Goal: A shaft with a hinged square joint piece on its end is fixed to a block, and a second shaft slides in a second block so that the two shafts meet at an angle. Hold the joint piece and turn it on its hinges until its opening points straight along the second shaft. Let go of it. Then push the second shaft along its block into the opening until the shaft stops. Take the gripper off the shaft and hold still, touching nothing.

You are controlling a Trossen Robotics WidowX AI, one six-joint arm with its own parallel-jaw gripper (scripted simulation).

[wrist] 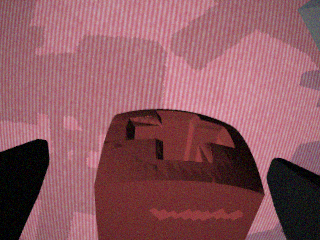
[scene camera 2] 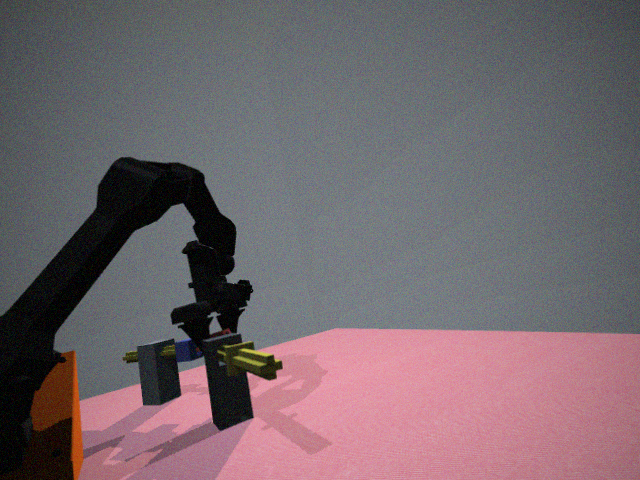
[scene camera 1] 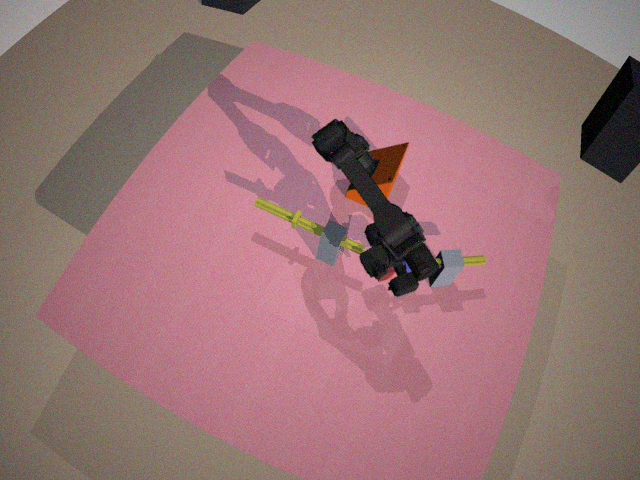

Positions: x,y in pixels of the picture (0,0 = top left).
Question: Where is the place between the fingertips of my gripper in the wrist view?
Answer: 162,162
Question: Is my gripper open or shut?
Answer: Open.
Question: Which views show my gripper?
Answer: The wrist view, scene camera 2 and scene camera 1: all of them.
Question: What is my gripper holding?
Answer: Nothing.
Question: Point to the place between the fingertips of my gripper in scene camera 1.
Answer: At 382,273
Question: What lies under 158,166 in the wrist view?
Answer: A red square joint piece.
